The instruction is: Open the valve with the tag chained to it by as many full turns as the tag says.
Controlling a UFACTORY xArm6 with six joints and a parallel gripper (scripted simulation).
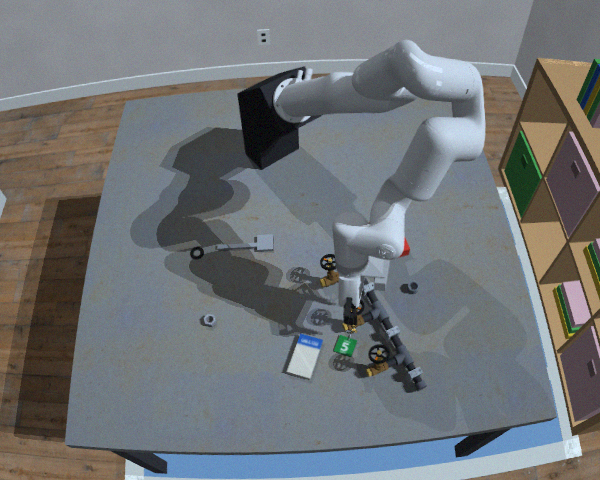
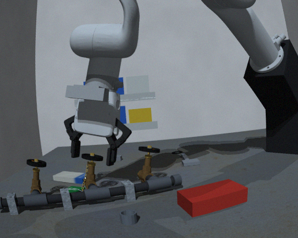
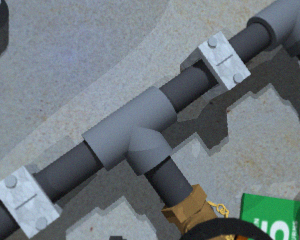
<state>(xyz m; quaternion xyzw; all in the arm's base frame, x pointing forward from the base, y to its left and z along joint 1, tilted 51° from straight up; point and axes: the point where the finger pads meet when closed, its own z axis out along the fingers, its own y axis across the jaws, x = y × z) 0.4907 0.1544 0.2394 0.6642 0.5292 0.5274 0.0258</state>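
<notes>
My hand is 6 cm short of the green tag and 9 cm above it. Round my hand: notepad: 13 cm ahead, 9 cm to the right, 8 cm below; then grey flat tool: 16 cm behind, 32 cm to the right, 8 cm below; then red block: 27 cm behind, 5 cm to the left, 7 cm below.
</notes>
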